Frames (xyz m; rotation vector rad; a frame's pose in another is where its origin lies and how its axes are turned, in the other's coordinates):
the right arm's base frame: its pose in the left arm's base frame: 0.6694 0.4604 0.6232 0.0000 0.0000 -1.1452
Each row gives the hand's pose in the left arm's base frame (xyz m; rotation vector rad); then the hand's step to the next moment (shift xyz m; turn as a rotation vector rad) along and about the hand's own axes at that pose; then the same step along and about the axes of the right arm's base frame.
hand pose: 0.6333 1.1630 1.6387 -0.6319 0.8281 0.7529
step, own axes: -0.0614 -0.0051 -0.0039 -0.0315 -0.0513 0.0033
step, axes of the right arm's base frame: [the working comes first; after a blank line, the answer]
step, axes of the left arm's base frame: -0.0255 -0.0264 0.0496 0.0275 -0.0378 0.0380

0.0135 -0.0342 0.0496 0.0458 0.0094 0.0380
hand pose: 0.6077 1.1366 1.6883 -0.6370 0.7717 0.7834
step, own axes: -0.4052 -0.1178 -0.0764 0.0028 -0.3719 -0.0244
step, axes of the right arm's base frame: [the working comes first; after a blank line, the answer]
step, axes of the left arm's base frame: -0.1245 -0.2739 0.3056 0.2912 -0.2236 0.0640

0.1980 -0.2265 0.3056 0.3239 0.1730 0.0640
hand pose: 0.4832 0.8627 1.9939 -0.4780 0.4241 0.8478
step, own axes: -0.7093 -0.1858 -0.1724 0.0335 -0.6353 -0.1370
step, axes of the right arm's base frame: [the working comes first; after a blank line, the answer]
step, axes of the left arm's base frame: -0.3011 -0.6309 0.2804 0.4988 -0.4176 0.0165

0.4503 -0.5347 0.2804 0.5863 0.2819 0.0165
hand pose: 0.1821 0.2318 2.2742 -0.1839 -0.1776 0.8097
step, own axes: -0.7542 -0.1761 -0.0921 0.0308 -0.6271 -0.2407
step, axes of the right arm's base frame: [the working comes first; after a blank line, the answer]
step, axes of the left arm's base frame: -0.3660 -0.6792 -0.1143 0.5148 -0.4239 -0.0862

0.4675 -0.6138 -0.1143 0.5986 0.2938 -0.0862
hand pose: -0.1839 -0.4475 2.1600 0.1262 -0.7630 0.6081
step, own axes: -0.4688 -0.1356 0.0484 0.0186 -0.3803 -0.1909
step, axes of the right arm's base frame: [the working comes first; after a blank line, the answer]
step, axes of the left arm's base frame: -0.2168 -0.3475 -0.2697 0.3396 -0.2427 -0.0849

0.2270 -0.3409 -0.2697 0.3613 0.2091 -0.0849
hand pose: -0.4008 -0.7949 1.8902 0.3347 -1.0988 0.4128
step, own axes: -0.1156 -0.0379 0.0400 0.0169 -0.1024 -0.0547
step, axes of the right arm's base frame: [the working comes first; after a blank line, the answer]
step, axes of the left arm's base frame: -0.0586 -0.0695 -0.0902 0.0987 -0.0620 -0.0135

0.0391 -0.0820 -0.0902 0.0972 0.0643 -0.0135
